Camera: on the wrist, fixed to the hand. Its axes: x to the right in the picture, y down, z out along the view.
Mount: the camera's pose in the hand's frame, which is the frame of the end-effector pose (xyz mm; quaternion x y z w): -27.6 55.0 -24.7 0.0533 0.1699 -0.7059 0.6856
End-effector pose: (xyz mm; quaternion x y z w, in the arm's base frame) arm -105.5 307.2 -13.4 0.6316 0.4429 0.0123 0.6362
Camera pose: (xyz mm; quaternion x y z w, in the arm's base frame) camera -106.7 322.0 51.2 0.1522 0.8582 -0.3570 0.3359
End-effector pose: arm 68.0 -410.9 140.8 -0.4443 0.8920 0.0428 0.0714
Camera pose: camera 38.3 -359.6 170.4 0.9377 -0.3123 0.1441 0.0487
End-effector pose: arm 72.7 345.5 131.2 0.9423 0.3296 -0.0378 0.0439
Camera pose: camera 86.6 288.3 161.7 -0.4221 -0.8966 -0.0856 0.1028
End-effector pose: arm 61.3 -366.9 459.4 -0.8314 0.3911 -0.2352 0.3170
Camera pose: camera 1.8 -380.4 433.3 -0.7892 -0.2774 -0.5471 0.0292
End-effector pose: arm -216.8 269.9 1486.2 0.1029 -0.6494 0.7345 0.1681
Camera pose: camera -210.6 285.7 1422.1 0.4131 -0.3049 0.4370 0.7385
